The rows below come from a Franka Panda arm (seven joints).
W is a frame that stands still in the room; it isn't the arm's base.
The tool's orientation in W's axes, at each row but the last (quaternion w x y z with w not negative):
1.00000 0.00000 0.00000 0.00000
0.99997 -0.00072 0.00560 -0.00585
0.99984 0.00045 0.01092 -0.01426
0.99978 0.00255 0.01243 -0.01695
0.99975 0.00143 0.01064 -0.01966
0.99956 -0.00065 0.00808 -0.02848
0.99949 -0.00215 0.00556 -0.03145
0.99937 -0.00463 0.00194 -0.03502
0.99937 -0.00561 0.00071 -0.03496
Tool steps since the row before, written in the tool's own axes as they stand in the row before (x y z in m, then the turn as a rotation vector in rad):
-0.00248 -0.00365 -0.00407 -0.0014 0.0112 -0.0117
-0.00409 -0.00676 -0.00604 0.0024 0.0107 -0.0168
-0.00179 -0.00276 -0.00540 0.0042 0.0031 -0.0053
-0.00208 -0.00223 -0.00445 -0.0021 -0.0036 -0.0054
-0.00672 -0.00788 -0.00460 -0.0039 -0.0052 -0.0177
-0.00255 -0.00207 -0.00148 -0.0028 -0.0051 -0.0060
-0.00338 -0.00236 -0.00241 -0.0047 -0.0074 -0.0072
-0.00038 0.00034 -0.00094 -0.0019 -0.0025 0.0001
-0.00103 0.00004 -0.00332 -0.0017 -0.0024 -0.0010
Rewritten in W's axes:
-0.00248 -0.00365 -0.00407 -0.0014 0.0112 -0.0117
-0.00424 -0.00672 -0.00598 0.0023 0.0106 -0.0168
-0.00199 -0.00270 -0.00536 0.0042 0.0030 -0.0054
-0.00226 -0.00213 -0.00441 -0.0024 -0.0035 -0.0054
-0.00712 -0.00759 -0.00447 -0.0045 -0.0050 -0.0176
-0.00269 -0.00192 -0.00144 -0.0032 -0.0049 -0.0059
-0.00355 -0.00215 -0.00236 -0.0052 -0.0071 -0.0071
-0.00036 0.00036 -0.00094 -0.0021 -0.0024 0.0001
-0.00103 0.00007 -0.00332 -0.0019 -0.0023 -0.0010

